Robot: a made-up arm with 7 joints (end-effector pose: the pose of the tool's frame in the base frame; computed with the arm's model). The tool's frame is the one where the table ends. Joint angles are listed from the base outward.
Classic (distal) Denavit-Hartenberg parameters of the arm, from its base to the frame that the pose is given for. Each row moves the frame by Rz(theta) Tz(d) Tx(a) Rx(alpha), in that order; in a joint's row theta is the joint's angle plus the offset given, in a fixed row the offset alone. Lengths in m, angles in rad.
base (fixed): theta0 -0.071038  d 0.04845  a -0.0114  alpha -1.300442
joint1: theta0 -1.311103  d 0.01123  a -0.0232  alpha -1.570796
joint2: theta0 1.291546  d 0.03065  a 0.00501  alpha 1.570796
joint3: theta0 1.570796  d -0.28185  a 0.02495  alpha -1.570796
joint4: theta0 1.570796  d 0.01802  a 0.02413  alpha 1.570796
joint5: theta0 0  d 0.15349  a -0.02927  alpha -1.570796
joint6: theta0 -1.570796  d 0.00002  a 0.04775  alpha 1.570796
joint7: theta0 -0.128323  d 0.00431  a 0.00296  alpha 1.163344
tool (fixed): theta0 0.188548  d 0.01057  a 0  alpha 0
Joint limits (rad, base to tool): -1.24..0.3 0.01..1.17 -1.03..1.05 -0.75..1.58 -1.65..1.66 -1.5..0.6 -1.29..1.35
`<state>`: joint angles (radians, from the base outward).
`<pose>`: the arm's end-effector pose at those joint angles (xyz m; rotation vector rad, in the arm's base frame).
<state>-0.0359 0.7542 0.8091 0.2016 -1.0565 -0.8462 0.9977</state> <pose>0.0832 0.3724 -0.0738 0.2940 -0.1117 2.0626</pose>
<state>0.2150 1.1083 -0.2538 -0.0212 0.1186 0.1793 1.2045</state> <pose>0.1279 0.2544 -0.2314 2.5684 0.1048 0.6246</pose>
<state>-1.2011 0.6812 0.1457 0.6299 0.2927 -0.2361 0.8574</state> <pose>0.4360 0.1533 0.0706 1.5173 -0.3791 1.5172</pose>
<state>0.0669 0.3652 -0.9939 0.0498 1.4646 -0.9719 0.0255</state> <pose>-0.0443 -0.0565 -0.3479 1.1974 -2.1873 -1.2150</pose>
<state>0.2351 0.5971 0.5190 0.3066 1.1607 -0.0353 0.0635</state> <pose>0.0486 0.2998 -0.2896 2.7947 0.7423 -0.5663</pose>
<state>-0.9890 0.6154 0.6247 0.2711 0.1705 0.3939 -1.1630</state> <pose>0.3518 0.2321 0.0229 1.3959 -0.5210 -0.3900</pose>
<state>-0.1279 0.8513 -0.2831 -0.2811 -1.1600 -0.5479 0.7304</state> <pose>0.2280 0.1794 -0.1415 0.6156 -0.0295 0.5238</pose>
